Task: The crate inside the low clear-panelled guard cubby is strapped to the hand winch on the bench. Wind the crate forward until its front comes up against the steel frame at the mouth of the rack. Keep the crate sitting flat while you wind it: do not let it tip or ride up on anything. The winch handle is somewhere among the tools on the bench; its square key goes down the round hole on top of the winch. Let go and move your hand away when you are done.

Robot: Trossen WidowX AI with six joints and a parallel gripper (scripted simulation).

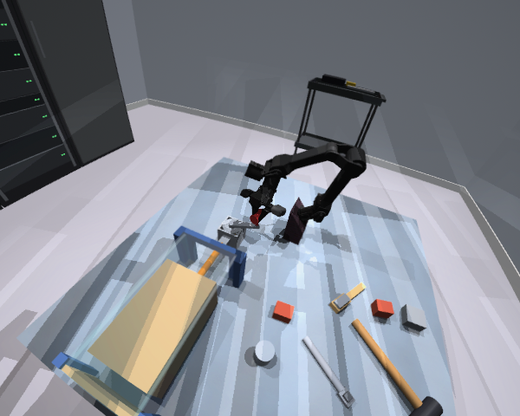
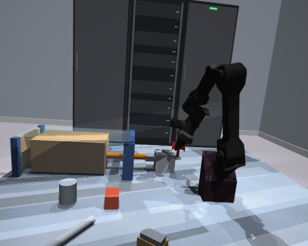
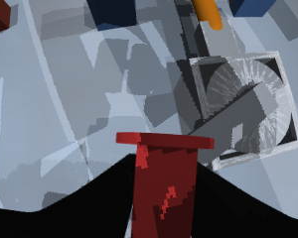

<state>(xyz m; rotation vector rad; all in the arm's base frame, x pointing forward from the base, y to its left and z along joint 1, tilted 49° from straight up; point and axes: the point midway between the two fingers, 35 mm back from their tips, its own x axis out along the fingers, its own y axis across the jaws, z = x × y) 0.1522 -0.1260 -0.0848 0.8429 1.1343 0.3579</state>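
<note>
The crank handle lies 30 mm to the right of my gripper tip and 30 mm below it. From my gripper tip the other things lie so: red knob 20 mm behind; grey winch 100 mm below, 90 mm to the right, 20 mm ahead; frame 190 mm ahead, 70 mm to the right, 30 mm below.
</note>
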